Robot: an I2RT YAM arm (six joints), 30 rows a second.
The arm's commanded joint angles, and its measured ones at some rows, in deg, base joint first. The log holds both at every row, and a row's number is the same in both.
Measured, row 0: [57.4, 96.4, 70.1, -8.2, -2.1, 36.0]
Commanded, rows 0 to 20: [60.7, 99.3, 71.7, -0.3, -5.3, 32.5]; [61.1, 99.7, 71.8, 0.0, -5.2, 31.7]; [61.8, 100.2, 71.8, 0.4, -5.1, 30.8]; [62.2, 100.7, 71.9, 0.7, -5.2, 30.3]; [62.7, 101.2, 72.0, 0.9, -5.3, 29.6]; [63.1, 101.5, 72.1, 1.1, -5.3, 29.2]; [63.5, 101.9, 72.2, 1.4, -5.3, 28.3]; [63.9, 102.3, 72.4, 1.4, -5.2, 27.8]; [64.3, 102.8, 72.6, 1.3, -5.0, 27.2]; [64.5, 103.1, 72.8, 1.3, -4.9, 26.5]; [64.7, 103.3, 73.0, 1.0, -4.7, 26.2]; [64.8, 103.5, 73.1, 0.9, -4.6, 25.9]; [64.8, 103.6, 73.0, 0.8, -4.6, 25.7]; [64.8, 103.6, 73.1, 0.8, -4.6, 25.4]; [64.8, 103.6, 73.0, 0.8, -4.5, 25.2]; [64.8, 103.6, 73.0, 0.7, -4.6, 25.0]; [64.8, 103.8, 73.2, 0.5, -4.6, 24.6]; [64.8, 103.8, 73.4, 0.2, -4.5, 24.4]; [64.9, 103.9, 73.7, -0.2, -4.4, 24.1]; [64.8, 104.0, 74.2, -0.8, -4.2, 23.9]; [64.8, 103.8, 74.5, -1.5, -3.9, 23.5]
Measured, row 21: [62.6, 102.1, 71.8, -2.4, -0.5, 26.3]
